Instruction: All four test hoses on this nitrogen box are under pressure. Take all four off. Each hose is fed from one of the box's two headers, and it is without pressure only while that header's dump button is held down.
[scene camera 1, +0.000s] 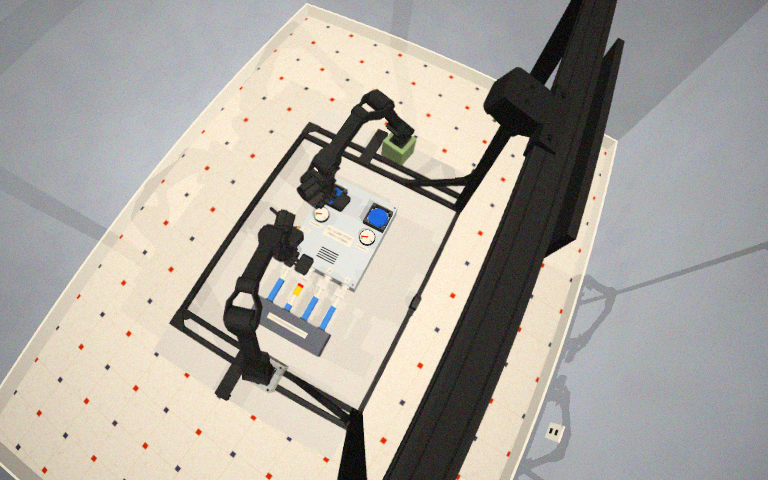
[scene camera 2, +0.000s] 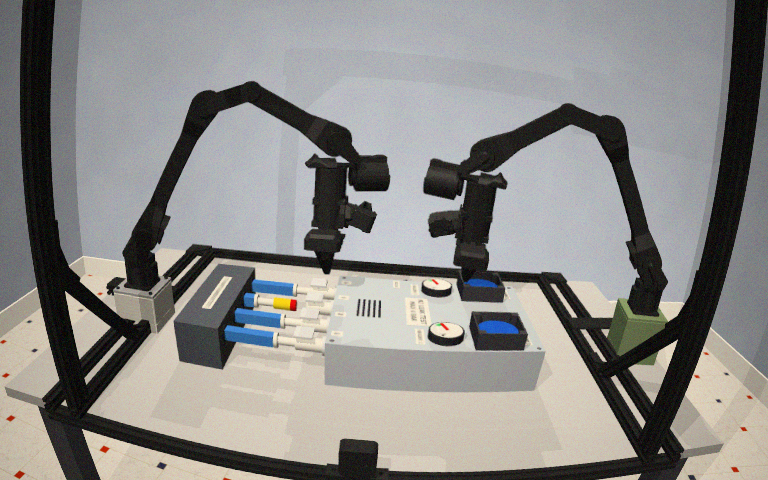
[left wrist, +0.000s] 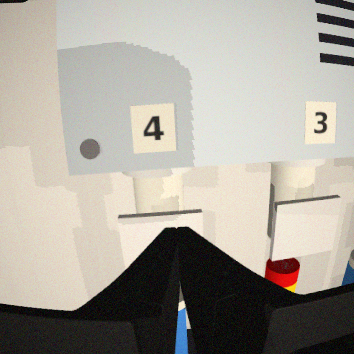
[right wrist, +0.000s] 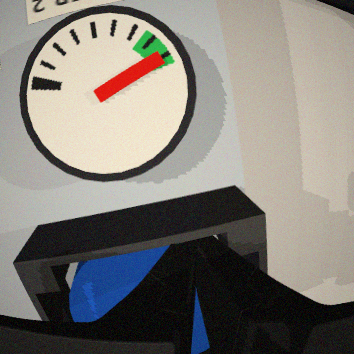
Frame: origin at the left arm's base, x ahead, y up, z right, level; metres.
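Seen in the pictures: left gripper, fingertip midpoint: (scene camera 1: 290, 261) (scene camera 2: 326, 273) (left wrist: 176, 238); right gripper, fingertip midpoint: (scene camera 2: 464, 281) (right wrist: 192, 241); left arm's base at its link origin: (scene camera 1: 263, 372) (scene camera 2: 142, 283); right arm's base at its link origin: (scene camera 1: 399, 139) (scene camera 2: 642, 309).
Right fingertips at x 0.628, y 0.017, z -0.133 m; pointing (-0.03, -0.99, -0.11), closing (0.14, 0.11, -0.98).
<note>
Offsets run from my right fingertips to a thing's middle. "spot": to the spot under its first point.
The pale nitrogen box (scene camera 1: 350, 261) (scene camera 2: 430, 370) (left wrist: 240, 90) lies mid-table. Three blue hoses (scene camera 2: 274, 287) (scene camera 2: 259, 317) (scene camera 2: 249, 336) reach its fittings. The hose at position 3 @[spot: dx -0.332, dy -0.031, dz +0.084 m] (scene camera 1: 297, 289) (scene camera 2: 284, 303) (left wrist: 283, 272) shows a bare yellow-and-red end, apart from its fitting. My left gripper (scene camera 2: 326, 270) (left wrist: 176, 238) is shut and empty above the white tab @[spot: dx -0.269, dy -0.019, dz +0.006 m] (left wrist: 145, 232) at port 4. My right gripper (right wrist: 192, 241) is shut, its tips inside the guard of header 2's blue button @[dx +0.030, dy -0.011, dz +0.018 m] (scene camera 1: 336, 194) (scene camera 2: 481, 283) (right wrist: 115, 280); contact is hidden. Header 2's gauge @[spot: dx -0.057, dy -0.002, dz +0.021 m] (scene camera 1: 321, 214) (scene camera 2: 436, 286) (right wrist: 100, 135) has its needle in the green.
Header 1's blue button @[dx +0.033, dy -0.011, dz +0.208 m] (scene camera 1: 378, 217) (scene camera 2: 498, 327) sits in its black guard beside its gauge @[spot: dx -0.051, dy +0.000, dz +0.209 m] (scene camera 1: 367, 236) (scene camera 2: 446, 332). A dark grey block @[spot: dx -0.461, dy -0.017, dz +0.242 m] (scene camera 1: 317, 344) (scene camera 2: 198, 333) stands at the hoses' far ends. A black frame @[spot: dx -0.208, dy -0.075, dz -0.277 m] (scene camera 1: 237, 217) (scene camera 2: 385, 264) surrounds the work area.
</note>
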